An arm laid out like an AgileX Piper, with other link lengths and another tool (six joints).
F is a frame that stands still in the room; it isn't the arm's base.
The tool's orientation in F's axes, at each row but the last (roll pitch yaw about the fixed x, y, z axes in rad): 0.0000, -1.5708, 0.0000; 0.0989, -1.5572, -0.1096; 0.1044, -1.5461, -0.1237; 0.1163, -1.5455, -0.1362; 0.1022, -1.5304, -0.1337; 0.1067, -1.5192, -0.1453; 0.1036, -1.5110, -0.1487; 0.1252, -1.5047, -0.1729; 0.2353, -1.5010, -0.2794; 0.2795, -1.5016, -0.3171; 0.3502, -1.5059, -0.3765; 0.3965, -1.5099, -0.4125; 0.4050, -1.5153, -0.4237
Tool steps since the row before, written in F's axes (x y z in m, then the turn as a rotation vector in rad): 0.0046, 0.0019, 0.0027, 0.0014, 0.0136, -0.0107; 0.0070, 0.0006, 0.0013, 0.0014, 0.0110, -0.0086; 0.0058, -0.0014, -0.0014, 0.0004, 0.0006, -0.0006; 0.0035, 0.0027, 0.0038, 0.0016, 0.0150, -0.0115; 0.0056, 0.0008, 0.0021, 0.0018, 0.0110, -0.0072; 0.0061, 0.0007, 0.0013, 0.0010, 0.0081, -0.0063; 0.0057, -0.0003, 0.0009, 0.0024, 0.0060, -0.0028; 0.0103, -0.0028, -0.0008, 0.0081, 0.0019, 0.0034; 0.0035, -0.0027, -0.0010, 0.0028, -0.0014, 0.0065; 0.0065, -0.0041, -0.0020, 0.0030, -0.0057, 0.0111; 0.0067, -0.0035, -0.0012, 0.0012, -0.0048, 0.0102; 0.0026, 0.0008, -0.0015, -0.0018, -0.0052, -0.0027; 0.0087, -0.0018, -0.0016, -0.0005, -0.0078, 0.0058
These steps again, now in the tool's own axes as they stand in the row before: 0.0027, 0.0019, -0.0046, -0.0107, 0.0136, -0.0014; 0.0014, 0.0007, -0.0070, -0.0086, 0.0110, -0.0014; -0.0013, -0.0013, -0.0059, -0.0006, 0.0006, -0.0004; 0.0039, 0.0028, -0.0033, -0.0115, 0.0150, -0.0016; 0.0023, 0.0010, -0.0055, -0.0072, 0.0110, -0.0017; 0.0016, 0.0009, -0.0060, -0.0063, 0.0081, -0.0010; 0.0012, 0.0000, -0.0056, -0.0027, 0.0061, -0.0023; -0.0001, -0.0023, -0.0105, 0.0039, 0.0023, -0.0078; -0.0007, -0.0026, -0.0037, 0.0067, -0.0012, -0.0024; -0.0015, -0.0039, -0.0068, 0.0114, -0.0054, -0.0025; -0.0007, -0.0033, -0.0068, 0.0104, -0.0045, -0.0007; -0.0014, 0.0008, -0.0027, -0.0027, -0.0053, 0.0016; -0.0011, -0.0017, -0.0088, 0.0059, -0.0077, 0.0007
